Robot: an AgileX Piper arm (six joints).
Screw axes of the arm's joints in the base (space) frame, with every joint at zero. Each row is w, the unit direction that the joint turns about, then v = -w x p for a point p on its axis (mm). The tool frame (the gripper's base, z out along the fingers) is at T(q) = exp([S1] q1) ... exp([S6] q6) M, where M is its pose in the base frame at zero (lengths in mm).
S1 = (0, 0, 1, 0, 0, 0)
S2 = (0, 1, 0, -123, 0, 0)
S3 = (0, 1, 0, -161.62, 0, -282.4)
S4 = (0.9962, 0, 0.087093, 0, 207.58, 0)
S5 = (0, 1, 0, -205.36, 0, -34.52)
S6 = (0.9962, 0, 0.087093, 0, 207.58, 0)
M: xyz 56.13 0 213.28 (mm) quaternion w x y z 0.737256 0 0.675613 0
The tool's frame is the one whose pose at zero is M.
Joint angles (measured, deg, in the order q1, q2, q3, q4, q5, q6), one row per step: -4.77 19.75 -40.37 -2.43 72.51 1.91; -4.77 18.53 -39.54 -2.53 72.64 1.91; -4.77 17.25 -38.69 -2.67 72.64 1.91; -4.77 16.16 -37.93 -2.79 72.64 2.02; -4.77 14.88 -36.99 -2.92 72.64 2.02; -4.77 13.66 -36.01 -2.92 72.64 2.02; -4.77 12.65 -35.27 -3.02 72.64 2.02
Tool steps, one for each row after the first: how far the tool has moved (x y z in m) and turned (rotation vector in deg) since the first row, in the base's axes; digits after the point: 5 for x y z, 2 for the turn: -0.00333 0.00012 -0.00365 -0.11 -0.25 -0.05; -0.00659 0.00018 -0.00730 -0.27 -0.67 -0.11; -0.00923 0.00022 -0.01062 -0.33 -1.00 -0.24; -0.01216 0.00027 -0.01482 -0.47 -1.33 -0.30; -0.01472 0.00048 -0.01928 -0.49 -1.57 -0.30; -0.01686 0.00051 -0.02267 -0.60 -1.83 -0.35
